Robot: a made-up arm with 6 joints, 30 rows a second.
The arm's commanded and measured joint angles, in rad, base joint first. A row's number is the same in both.
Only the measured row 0 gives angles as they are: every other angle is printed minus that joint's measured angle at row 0.
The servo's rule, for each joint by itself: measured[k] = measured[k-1] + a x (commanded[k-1-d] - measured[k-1]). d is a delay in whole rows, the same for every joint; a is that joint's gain. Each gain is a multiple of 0.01, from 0.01 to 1. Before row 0 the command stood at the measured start. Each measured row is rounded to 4 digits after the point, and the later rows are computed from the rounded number. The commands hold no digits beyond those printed.
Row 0, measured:
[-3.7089 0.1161 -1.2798 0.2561 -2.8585 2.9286]
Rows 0 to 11, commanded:
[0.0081 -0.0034 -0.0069 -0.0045 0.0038 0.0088]
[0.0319 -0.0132 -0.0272 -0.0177 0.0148 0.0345]
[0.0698 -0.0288 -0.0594 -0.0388 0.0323 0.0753]
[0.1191 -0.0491 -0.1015 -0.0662 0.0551 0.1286]
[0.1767 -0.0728 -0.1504 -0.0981 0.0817 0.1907]
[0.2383 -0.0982 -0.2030 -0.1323 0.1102 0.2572]
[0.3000 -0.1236 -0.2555 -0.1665 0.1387 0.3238]
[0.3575 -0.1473 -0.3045 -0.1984 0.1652 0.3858]
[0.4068 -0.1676 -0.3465 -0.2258 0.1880 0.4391]
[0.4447 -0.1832 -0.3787 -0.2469 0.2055 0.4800]
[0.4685 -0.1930 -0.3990 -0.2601 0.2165 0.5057]
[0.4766 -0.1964 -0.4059 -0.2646 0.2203 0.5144]
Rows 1 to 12, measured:
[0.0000 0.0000 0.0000 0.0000 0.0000 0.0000]
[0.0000 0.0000 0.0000 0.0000 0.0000 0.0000]
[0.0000 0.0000 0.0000 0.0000 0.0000 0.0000]
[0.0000 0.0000 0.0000 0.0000 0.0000 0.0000]
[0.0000 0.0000 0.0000 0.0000 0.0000 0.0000]
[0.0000 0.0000 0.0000 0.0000 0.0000 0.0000]
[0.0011 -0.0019 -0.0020 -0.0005 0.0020 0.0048]
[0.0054 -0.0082 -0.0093 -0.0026 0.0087 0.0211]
[0.0144 -0.0197 -0.0238 -0.0069 0.0210 0.0509]
[0.0291 -0.0362 -0.0463 -0.0140 0.0387 0.0936]
[0.0498 -0.0567 -0.0765 -0.0241 0.0611 0.1470]
[0.0762 -0.0799 -0.1132 -0.0371 0.0866 0.2076]
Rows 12 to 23, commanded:
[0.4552 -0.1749 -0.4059 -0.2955 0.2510 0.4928]
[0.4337 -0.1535 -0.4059 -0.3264 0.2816 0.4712]
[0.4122 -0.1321 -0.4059 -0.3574 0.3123 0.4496]
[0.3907 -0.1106 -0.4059 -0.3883 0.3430 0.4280]
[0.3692 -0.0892 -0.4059 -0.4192 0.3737 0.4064]
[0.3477 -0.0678 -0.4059 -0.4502 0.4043 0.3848]
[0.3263 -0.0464 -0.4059 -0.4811 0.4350 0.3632]
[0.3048 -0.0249 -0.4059 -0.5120 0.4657 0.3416]
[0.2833 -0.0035 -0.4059 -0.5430 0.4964 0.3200]
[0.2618 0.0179 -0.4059 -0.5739 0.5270 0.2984]
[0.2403 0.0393 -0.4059 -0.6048 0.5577 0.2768]
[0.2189 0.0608 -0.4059 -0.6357 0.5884 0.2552]
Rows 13 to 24, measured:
[0.1075 -0.1044 -0.1545 -0.0526 0.1137 0.2715]
[0.1425 -0.1284 -0.1980 -0.0701 0.1405 0.3344]
[0.1795 -0.1504 -0.2411 -0.0888 0.1652 0.3920]
[0.2166 -0.1688 -0.2810 -0.1078 0.1862 0.4404]
[0.2519 -0.1824 -0.3152 -0.1261 0.2020 0.4763]
[0.2834 -0.1902 -0.3415 -0.1427 0.2115 0.4973]
[0.3075 -0.1816 -0.3602 -0.1610 0.2320 0.4948]
[0.3252 -0.1659 -0.3735 -0.1808 0.2578 0.4818]
[0.3374 -0.1470 -0.3829 -0.2020 0.2861 0.4641]
[0.3449 -0.1266 -0.3896 -0.2244 0.3157 0.4442]
[0.3483 -0.1057 -0.3943 -0.2478 0.3459 0.4234]
[0.3482 -0.0845 -0.3977 -0.2721 0.3763 0.4022]

